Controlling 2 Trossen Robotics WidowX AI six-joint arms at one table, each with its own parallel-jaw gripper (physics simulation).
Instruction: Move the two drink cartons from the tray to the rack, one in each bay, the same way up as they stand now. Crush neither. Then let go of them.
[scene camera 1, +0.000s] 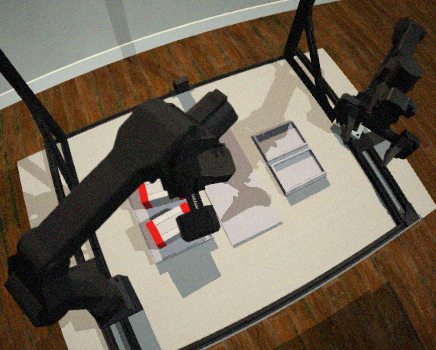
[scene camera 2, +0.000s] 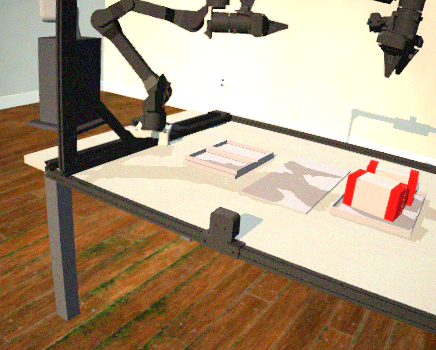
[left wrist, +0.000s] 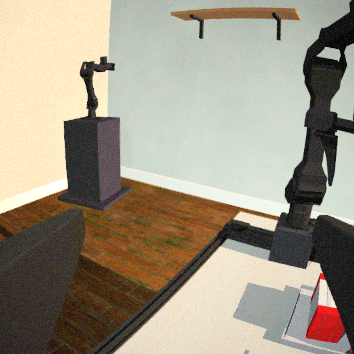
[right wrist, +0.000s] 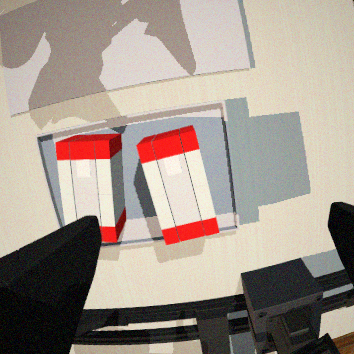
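Note:
Pale mat (scene camera 1: 242, 205), (scene camera 2: 298, 185), (right wrist: 57, 57). Grey tray (scene camera 2: 403, 225). My left gripper (scene camera 1: 364, 155), (left wrist: 203, 225): open, holding nothing. My right gripper (scene camera 1: 190, 197), (scene camera 2: 392, 76), (right wrist: 218, 222): open, empty.

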